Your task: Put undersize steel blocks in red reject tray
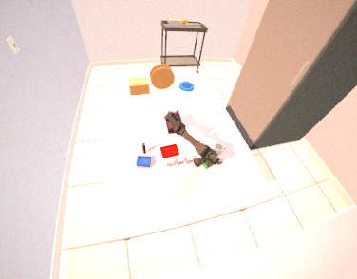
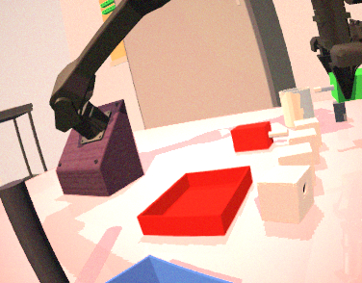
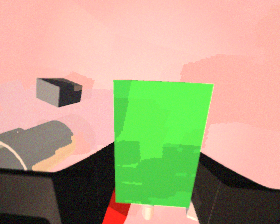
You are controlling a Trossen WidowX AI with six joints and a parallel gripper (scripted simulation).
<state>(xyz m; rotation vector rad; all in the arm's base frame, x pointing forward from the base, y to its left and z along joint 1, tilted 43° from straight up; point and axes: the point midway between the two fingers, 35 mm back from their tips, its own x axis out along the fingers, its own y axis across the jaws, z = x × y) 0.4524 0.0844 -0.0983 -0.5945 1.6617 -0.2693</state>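
My gripper tip is now 170 mm past the red gauge, 60 mm above it and 20 mm to the right of it. The rest, counted from my gripper tip: red reject tray 240 mm to the right, 200 mm behind, 70 mm below; then green GO gauge 20 mm above, 10 mm to the right, 10 mm behind; then blue tray 470 mm to the right, 130 mm behind, 70 mm below.
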